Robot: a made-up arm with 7 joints. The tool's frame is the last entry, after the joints. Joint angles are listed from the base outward. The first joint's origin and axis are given. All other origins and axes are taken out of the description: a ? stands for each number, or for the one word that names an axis. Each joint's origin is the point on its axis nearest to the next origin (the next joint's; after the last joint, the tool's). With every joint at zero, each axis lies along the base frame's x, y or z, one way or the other. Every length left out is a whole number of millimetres.
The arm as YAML. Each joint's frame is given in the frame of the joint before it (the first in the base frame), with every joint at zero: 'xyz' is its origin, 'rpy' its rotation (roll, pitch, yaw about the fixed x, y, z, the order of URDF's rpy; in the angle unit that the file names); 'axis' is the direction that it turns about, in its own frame. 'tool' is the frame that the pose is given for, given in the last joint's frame.
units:
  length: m
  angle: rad
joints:
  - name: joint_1
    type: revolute
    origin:
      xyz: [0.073, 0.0, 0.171]
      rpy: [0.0, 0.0, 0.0]
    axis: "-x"
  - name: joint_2
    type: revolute
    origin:
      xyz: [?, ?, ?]
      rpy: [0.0, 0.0, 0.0]
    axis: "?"
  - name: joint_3
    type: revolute
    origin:
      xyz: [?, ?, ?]
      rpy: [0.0, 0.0, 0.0]
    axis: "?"
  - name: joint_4
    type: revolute
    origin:
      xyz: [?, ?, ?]
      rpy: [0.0, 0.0, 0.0]
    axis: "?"
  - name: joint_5
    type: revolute
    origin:
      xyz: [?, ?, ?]
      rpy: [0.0, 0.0, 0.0]
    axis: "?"
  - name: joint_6
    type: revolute
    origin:
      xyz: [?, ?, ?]
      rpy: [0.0, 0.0, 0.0]
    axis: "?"
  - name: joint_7
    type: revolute
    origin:
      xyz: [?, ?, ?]
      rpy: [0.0, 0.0, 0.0]
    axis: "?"
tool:
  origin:
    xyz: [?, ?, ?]
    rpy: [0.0, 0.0, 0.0]
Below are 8 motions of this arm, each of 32 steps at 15 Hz.
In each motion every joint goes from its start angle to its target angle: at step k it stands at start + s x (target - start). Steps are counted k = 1, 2, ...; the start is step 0. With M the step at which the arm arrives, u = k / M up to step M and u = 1 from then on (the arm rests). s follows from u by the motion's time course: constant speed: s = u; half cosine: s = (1 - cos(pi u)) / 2; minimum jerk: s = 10 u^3 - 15 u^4 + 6 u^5.
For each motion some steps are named. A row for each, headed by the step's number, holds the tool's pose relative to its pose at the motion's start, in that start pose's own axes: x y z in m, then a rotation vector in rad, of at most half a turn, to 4 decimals.
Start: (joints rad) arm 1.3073 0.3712 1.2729 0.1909 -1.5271 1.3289 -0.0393
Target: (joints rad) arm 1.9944 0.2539 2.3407 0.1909 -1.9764 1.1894 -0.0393
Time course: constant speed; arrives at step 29
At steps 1, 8, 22, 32:
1: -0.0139 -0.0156 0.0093 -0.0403 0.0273 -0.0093
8: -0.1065 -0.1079 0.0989 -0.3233 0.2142 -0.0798
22: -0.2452 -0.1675 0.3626 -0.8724 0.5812 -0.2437
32: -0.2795 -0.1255 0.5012 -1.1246 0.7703 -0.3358

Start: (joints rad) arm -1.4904 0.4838 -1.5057 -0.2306 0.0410 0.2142 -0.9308
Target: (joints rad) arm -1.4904 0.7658 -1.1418 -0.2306 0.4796 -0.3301 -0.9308
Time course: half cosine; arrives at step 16
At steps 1, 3, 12, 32:
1: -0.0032 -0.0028 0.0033 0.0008 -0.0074 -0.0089
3: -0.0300 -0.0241 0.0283 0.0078 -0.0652 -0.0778
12: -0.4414 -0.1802 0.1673 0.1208 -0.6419 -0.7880
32: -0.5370 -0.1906 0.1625 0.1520 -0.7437 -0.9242

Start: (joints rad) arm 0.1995 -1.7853 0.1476 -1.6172 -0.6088 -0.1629 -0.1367
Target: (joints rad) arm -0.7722 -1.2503 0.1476 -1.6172 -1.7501 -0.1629 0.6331
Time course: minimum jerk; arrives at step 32
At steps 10, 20, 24, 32:
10: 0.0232 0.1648 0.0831 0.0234 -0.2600 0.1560
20: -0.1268 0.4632 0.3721 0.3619 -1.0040 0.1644
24: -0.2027 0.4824 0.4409 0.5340 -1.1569 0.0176
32: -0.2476 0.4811 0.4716 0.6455 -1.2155 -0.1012

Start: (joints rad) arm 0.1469 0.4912 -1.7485 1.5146 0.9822 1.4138 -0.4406
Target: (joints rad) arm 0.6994 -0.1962 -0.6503 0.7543 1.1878 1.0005 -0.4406
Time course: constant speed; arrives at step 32
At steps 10, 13, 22, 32:
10: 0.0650 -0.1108 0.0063 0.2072 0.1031 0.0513
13: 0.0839 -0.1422 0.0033 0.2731 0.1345 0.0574
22: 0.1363 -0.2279 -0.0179 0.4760 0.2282 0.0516
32: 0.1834 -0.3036 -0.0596 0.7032 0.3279 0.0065

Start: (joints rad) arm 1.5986 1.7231 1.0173 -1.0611 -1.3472 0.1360 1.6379
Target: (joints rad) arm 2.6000 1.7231 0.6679 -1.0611 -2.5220 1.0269 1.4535
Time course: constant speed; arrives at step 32
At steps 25, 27, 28, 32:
25: -0.1469 -0.1055 0.2393 0.0299 0.1361 -0.8616
27: -0.1464 -0.1131 0.2622 -0.0113 0.1622 -0.9081
28: -0.1451 -0.1170 0.2736 -0.0338 0.1761 -0.9290
32: -0.1321 -0.1328 0.3172 -0.1339 0.2377 -0.9953

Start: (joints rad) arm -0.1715 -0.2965 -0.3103 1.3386 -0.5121 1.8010 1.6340
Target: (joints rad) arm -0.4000 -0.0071 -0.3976 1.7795 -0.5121 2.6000 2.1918
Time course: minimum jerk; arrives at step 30
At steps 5, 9, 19, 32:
5: -0.0028 -0.0016 0.0160 -0.0114 -0.0280 0.0070
9: -0.0148 -0.0092 0.0729 -0.0495 -0.1304 0.0245
19: -0.1025 -0.0824 0.2971 -0.1708 -0.5974 -0.0551
32: -0.1575 -0.1340 0.3696 -0.2009 -0.7933 -0.1788

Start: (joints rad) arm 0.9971 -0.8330 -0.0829 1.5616 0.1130 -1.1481 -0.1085
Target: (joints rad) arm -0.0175 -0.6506 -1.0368 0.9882 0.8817 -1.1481 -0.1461
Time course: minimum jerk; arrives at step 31
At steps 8, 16, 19, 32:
8: -0.0142 -0.0593 -0.0651 0.0663 0.1194 -0.0820
16: -0.1186 -0.2069 -0.2644 0.3545 0.5073 -0.2953
19: -0.1694 -0.2449 -0.3188 0.4889 0.6269 -0.3461
32: -0.2496 -0.3040 -0.3708 0.7174 0.7530 -0.3960

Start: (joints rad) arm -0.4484 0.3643 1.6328 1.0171 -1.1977 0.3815 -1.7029
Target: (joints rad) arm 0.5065 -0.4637 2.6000 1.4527 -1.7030 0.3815 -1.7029
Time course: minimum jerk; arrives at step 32
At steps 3, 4, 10, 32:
3: 0.0000 0.0047 0.0033 -0.0073 -0.0014 0.0037
4: 0.0000 0.0106 0.0073 -0.0165 -0.0030 0.0084
10: -0.0086 0.1241 0.0716 -0.1857 -0.0314 0.0873
32: -0.2174 0.6864 0.0574 -1.0054 -0.1095 0.2923

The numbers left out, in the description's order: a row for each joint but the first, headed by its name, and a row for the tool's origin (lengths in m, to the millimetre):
joint_2: xyz 0.0 0.097 0.177, axis -z
joint_3: xyz 0.082 -0.188 0.0, axis -z
joint_4: xyz 0.412 -0.071 0.0, axis -x
joint_5: xyz 0.0 -0.368 -0.111, axis +y
joint_6: xyz -0.078 0.0 -0.052, axis +z
joint_7: xyz 0.311 0.05 0.0, axis -x
tool: xyz 0.0 -0.069 -0.002

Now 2 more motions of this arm.
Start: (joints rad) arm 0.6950 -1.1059 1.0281 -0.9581 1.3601 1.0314 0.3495
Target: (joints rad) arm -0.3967 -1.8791 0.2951 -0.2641 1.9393 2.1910 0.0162
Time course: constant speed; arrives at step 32
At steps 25, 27, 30, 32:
25: 0.2714 0.5221 0.1058 0.7757 1.0897 1.2559
27: 0.2676 0.5895 0.1164 0.7973 1.2040 1.2888
30: 0.2498 0.6966 0.1262 0.8146 1.3748 1.3137
32: 0.2288 0.7709 0.1275 0.8160 1.4860 1.3144

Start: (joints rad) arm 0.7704 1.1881 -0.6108 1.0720 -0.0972 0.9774 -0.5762
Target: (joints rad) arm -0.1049 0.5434 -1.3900 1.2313 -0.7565 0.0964 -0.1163
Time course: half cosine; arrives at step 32
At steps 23, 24, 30, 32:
23: 0.2067 0.1581 0.5506 -0.4915 -1.7201 0.3512
24: 0.1826 0.1605 0.5638 -0.4723 -1.8145 0.3416
30: 0.0795 0.1528 0.5893 -0.3648 -2.1672 0.2870
32: 0.0719 0.1512 0.5896 -0.3552 -2.1916 0.2822

